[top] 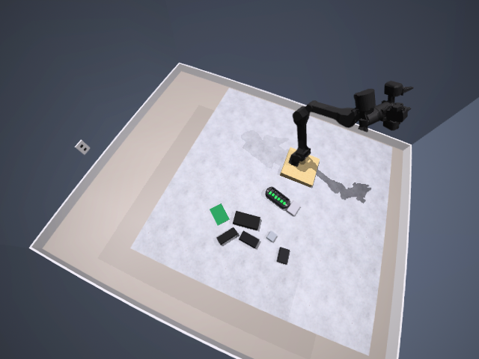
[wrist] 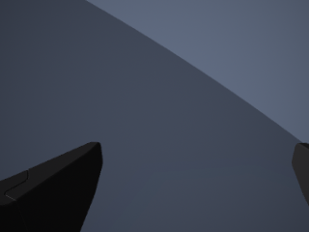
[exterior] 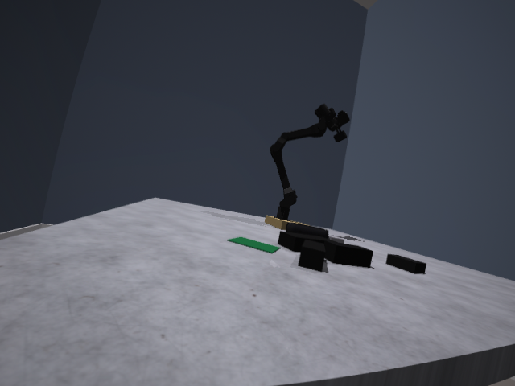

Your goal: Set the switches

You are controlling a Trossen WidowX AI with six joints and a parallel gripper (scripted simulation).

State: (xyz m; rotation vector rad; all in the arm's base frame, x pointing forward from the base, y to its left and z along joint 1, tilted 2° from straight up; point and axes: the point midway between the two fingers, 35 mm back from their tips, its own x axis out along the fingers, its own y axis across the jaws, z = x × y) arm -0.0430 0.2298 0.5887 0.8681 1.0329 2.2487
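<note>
The light grey block lies 360 mm ahead of my gripper tip, 180 mm to the right of it and 620 mm below it. The rest, counted from my gripper tip: small grey cube: 570 mm ahead, 250 mm to the right, 610 mm below; flat green plate: 570 mm ahead, 560 mm to the right, 630 mm below.
</note>
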